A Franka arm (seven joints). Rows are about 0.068 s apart.
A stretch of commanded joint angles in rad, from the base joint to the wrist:
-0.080, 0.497, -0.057, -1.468, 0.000, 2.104, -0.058
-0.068, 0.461, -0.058, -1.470, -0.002, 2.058, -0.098
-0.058, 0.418, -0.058, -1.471, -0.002, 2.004, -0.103
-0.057, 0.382, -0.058, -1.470, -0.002, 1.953, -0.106
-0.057, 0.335, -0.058, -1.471, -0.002, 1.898, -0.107
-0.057, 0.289, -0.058, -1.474, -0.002, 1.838, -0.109
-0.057, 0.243, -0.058, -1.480, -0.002, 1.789, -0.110
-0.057, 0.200, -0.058, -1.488, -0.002, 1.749, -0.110
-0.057, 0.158, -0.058, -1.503, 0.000, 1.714, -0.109
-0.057, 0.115, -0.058, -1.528, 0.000, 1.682, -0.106
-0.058, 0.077, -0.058, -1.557, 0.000, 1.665, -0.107
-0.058, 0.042, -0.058, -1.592, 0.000, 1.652, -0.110
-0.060, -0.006, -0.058, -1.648, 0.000, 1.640, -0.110
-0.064, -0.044, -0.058, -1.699, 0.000, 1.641, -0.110
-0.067, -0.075, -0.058, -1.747, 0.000, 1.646, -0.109
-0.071, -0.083, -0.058, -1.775, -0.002, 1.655, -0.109
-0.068, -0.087, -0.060, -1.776, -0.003, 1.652, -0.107
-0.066, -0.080, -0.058, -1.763, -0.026, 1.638, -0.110
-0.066, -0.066, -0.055, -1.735, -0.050, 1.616, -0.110
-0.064, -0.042, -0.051, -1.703, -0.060, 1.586, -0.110
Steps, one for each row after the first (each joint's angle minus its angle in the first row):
0.012, -0.036, -0.001, -0.002, -0.002, -0.046, -0.040
0.022, -0.079, -0.001, -0.003, -0.002, -0.100, -0.045
0.023, -0.115, -0.001, -0.002, -0.002, -0.151, -0.048
0.023, -0.162, -0.001, -0.003, -0.002, -0.206, -0.049
0.023, -0.208, -0.001, -0.006, -0.002, -0.266, -0.051
0.023, -0.254, -0.001, -0.012, -0.002, -0.315, -0.052
0.023, -0.297, -0.001, -0.020, -0.002, -0.355, -0.052
0.023, -0.339, -0.001, -0.035, 0.000, -0.390, -0.051
0.023, -0.382, -0.001, -0.060, 0.000, -0.422, -0.048
0.022, -0.420, -0.001, -0.089, 0.000, -0.439, -0.049
0.022, -0.455, -0.001, -0.124, 0.000, -0.452, -0.052
0.020, -0.503, -0.001, -0.180, 0.000, -0.464, -0.052
0.016, -0.541, -0.001, -0.231, 0.000, -0.463, -0.052
0.013, -0.572, -0.001, -0.279, 0.000, -0.458, -0.051
0.009, -0.580, -0.001, -0.307, -0.002, -0.449, -0.051
0.012, -0.584, -0.003, -0.308, -0.003, -0.452, -0.049
0.014, -0.577, -0.001, -0.295, -0.026, -0.466, -0.052
0.014, -0.563, 0.002, -0.267, -0.050, -0.488, -0.052
0.016, -0.539, 0.006, -0.235, -0.060, -0.518, -0.052

